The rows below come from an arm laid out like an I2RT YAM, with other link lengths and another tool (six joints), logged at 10 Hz.
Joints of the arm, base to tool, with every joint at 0 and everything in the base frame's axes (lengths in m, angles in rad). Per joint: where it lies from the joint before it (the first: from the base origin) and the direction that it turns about. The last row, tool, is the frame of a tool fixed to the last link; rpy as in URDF.
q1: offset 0 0 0.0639 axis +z
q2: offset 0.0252 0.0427 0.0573 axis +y
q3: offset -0.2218 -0.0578 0 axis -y
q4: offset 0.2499 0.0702 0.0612 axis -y
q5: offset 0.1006 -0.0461 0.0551 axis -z
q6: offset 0.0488 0 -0.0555 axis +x
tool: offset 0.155 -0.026 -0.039 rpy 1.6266 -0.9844 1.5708
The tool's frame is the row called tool.
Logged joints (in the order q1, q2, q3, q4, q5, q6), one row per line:
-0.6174 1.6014 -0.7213 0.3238 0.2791 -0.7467
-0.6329 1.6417 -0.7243 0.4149 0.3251 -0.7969
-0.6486 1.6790 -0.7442 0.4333 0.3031 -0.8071
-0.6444 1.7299 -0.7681 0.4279 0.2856 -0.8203
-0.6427 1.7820 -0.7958 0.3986 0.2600 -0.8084
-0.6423 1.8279 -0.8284 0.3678 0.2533 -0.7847
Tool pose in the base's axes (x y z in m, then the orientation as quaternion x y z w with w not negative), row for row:
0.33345 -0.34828 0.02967 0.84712 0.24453 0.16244 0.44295
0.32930 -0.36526 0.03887 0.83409 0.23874 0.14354 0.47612
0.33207 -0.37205 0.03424 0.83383 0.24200 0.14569 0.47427
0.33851 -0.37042 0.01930 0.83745 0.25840 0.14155 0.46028
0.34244 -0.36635 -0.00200 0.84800 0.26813 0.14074 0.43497
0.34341 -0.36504 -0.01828 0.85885 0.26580 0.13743 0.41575
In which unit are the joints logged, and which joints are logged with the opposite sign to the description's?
The joints are logged in radians. Opposite sign: q3.
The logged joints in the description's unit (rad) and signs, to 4 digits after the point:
-0.6174 1.6014 0.7213 0.3238 0.2791 -0.7467
-0.6329 1.6417 0.7243 0.4149 0.3251 -0.7969
-0.6486 1.6790 0.7442 0.4333 0.3031 -0.8071
-0.6444 1.7299 0.7681 0.4279 0.2856 -0.8203
-0.6427 1.7820 0.7958 0.3986 0.2600 -0.8084
-0.6423 1.8279 0.8284 0.3678 0.2533 -0.7847

